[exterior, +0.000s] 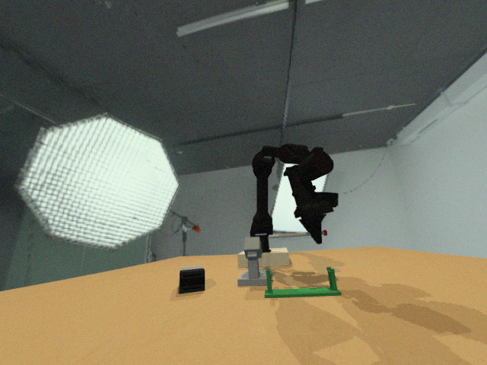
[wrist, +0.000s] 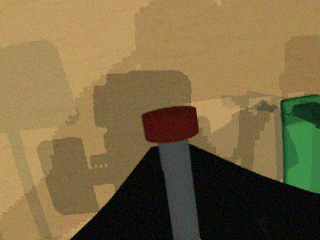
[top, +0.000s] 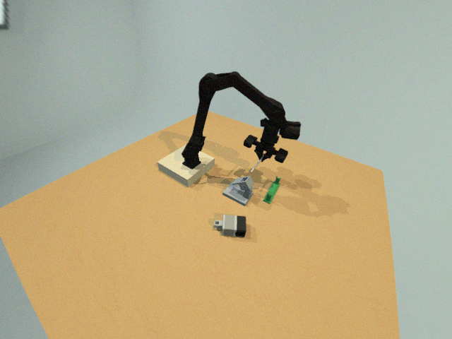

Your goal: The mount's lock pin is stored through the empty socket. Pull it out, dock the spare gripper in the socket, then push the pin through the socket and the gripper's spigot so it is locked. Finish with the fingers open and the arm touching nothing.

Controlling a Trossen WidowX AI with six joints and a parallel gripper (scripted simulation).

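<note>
Right now the green rack is 100 mm ahead of my gripper tip, 70 mm to the right of it and 60 mm below it. Also, from my gripper tip: spare gripper 50 mm ahead, 330 mm to the right, 60 mm below; grey mount 170 mm to the right, 30 mm below.
</note>
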